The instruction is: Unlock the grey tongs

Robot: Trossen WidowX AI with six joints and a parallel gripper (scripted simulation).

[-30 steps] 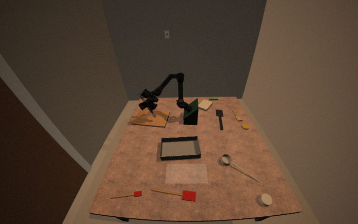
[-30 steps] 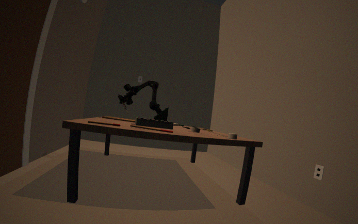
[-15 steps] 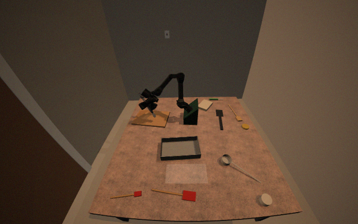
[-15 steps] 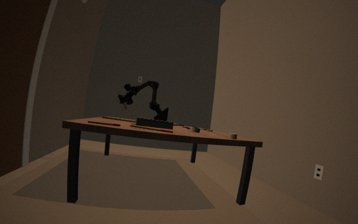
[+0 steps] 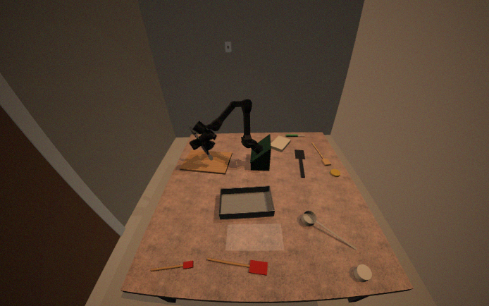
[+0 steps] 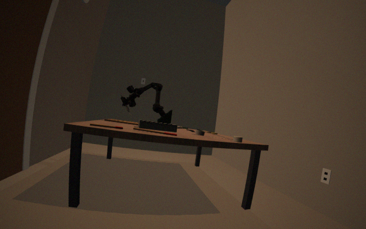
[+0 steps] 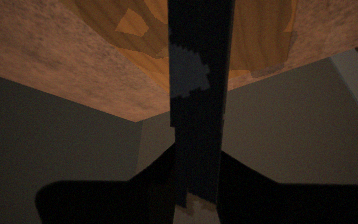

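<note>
Now: gripper tip 3 cm to the right of the wooden board and 17 cm above it. Also, from my gripper tip: roasting tin 41 cm ahead, 34 cm to the left, 15 cm below; pale block 20 cm behind, 64 cm to the left, 16 cm below; black spatula 3 cm ahead, 76 cm to the left, 17 cm below.
</note>
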